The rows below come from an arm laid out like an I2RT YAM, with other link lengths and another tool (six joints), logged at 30 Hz.
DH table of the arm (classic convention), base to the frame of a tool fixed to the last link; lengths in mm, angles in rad. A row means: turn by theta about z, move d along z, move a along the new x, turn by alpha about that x. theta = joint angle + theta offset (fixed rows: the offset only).
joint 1: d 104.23; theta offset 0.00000; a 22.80; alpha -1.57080
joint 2: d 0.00; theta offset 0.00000; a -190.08; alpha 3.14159
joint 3: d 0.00; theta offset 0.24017; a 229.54; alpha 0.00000
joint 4: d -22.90; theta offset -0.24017; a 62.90; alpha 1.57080
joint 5: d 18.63; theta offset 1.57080; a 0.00; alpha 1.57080
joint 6: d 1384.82; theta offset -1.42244; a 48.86; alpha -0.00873
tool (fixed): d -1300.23; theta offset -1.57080; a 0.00; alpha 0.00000
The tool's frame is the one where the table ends.
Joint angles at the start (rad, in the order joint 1, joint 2, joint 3, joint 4, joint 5, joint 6):
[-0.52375, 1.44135, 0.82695, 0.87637, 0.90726, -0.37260]
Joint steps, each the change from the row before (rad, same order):
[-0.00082, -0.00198, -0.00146, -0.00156, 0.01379, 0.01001]
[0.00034, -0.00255, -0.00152, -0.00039, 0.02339, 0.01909]
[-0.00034, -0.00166, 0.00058, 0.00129, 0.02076, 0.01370]
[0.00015, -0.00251, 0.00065, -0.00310, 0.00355, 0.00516]
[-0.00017, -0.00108, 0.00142, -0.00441, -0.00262, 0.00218]
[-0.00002, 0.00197, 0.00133, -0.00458, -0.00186, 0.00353]
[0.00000, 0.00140, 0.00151, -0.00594, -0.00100, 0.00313]
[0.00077, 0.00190, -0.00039, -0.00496, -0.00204, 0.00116]
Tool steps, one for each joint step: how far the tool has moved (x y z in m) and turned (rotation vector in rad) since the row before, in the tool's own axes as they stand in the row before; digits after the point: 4 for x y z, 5 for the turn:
[-0.0020, -0.0002, 0.0003, 0.00371, -0.01413, 0.00902]
[-0.0031, 0.0001, 0.0002, 0.00455, -0.02264, 0.01962]
[-0.0027, 0.0007, 0.0004, 0.00202, -0.02111, 0.01651]
[-0.0007, 0.0006, 0.0000, 0.00065, -0.00335, 0.00523]
[0.0002, 0.0003, 0.0001, 0.00061, 0.00260, 0.00058]
[0.0005, -0.0007, 0.0002, 0.00260, 0.00232, -0.00079]
[0.0004, -0.0006, 0.0002, 0.00310, 0.00155, -0.00169]
[0.0007, -0.0013, -0.0001, 0.00374, 0.00346, -0.00471]

